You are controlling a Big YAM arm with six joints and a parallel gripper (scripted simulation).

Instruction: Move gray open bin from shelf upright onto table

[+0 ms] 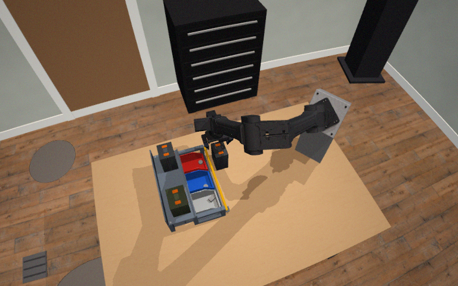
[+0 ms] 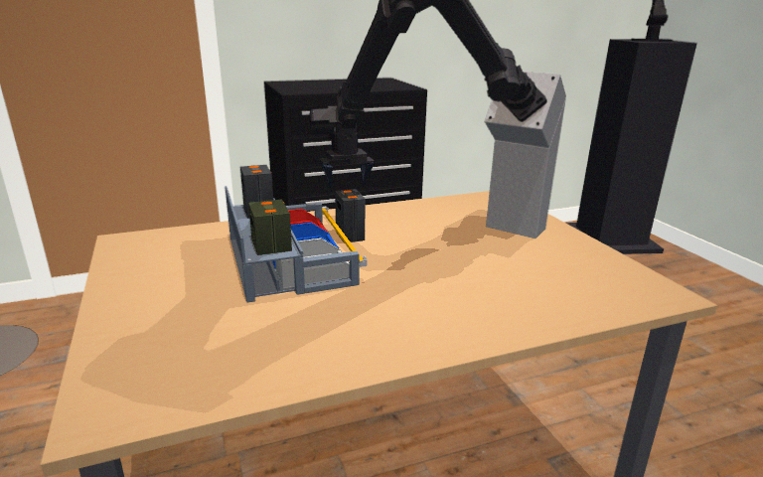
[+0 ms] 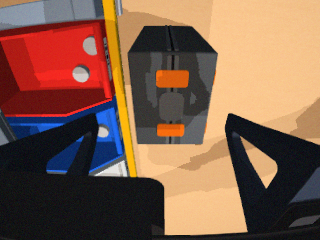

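My hand is 20 mm short of the yellow bar, 120 mm to the right of it and 100 mm above it. Also, from my hand: blue bin (120 mm ahead, 140 mm to the left, 120 mm below); then gray open bin (90 mm ahead, 250 mm to the left, 120 mm below); then red bin (150 mm ahead, 40 mm to the left, 120 mm below).
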